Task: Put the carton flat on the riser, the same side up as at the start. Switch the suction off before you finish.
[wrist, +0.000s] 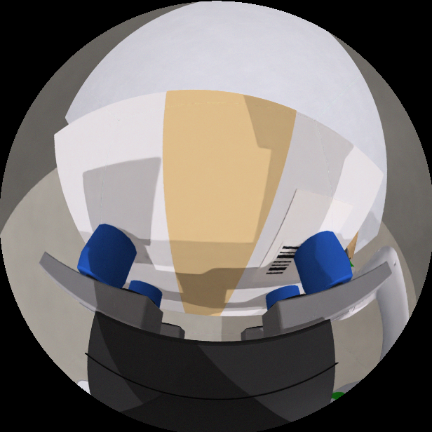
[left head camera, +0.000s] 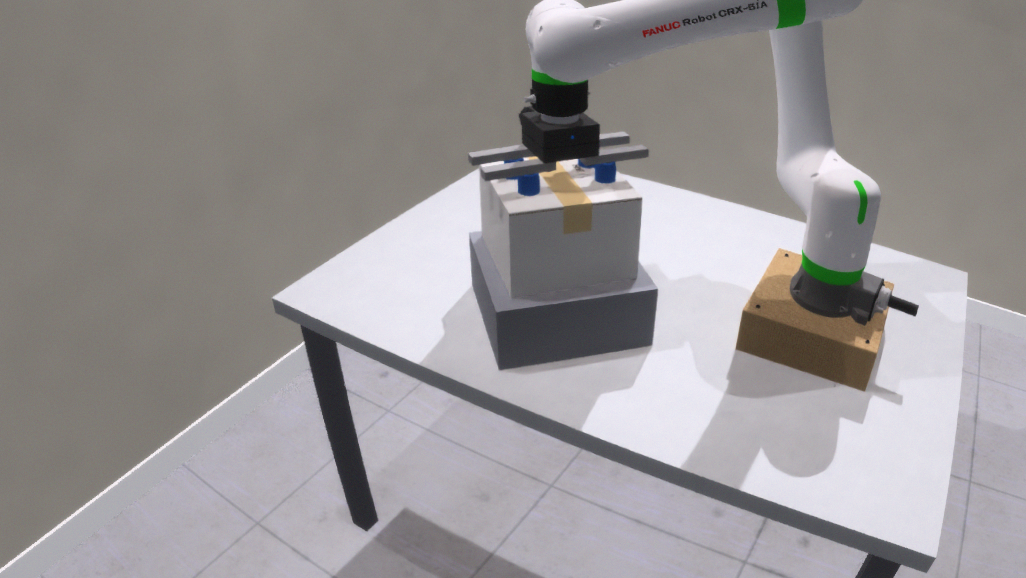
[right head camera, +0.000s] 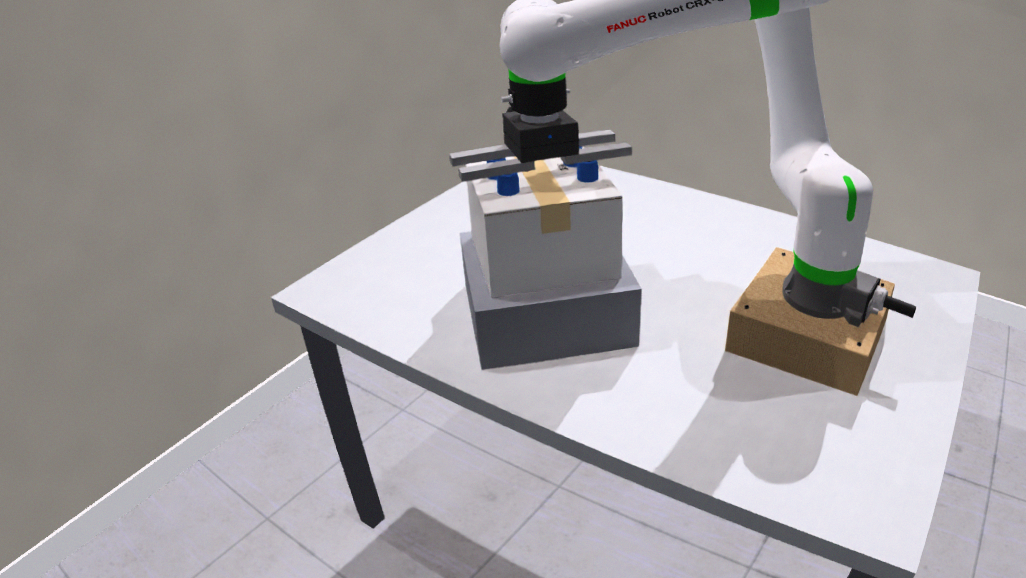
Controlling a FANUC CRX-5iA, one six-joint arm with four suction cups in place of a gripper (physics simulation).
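A white carton [left head camera: 545,251] [right head camera: 524,251] [wrist: 120,130] with a tan tape strip [left head camera: 577,218] [right head camera: 555,218] [wrist: 215,175] across its top is upright and level over the dark grey riser [left head camera: 581,330] [right head camera: 560,330]. Its bottom is on the riser's top or very slightly above it; a tiny gap cannot be ruled out. Its sides look nearly parallel to the riser's. My suction gripper [left head camera: 558,170] [right head camera: 542,169] [wrist: 215,280] has its blue cups against the carton's top and holds it. A barcode label [wrist: 283,260] shows on the top in the wrist view. The riser does not show there.
The riser stands on the white table [left head camera: 387,287] [right head camera: 373,287], near its left end. The arm's brown base block [left head camera: 804,351] [right head camera: 789,355] stands to the right. The forearm reaches over the table from the right. The table's front edge runs below the riser.
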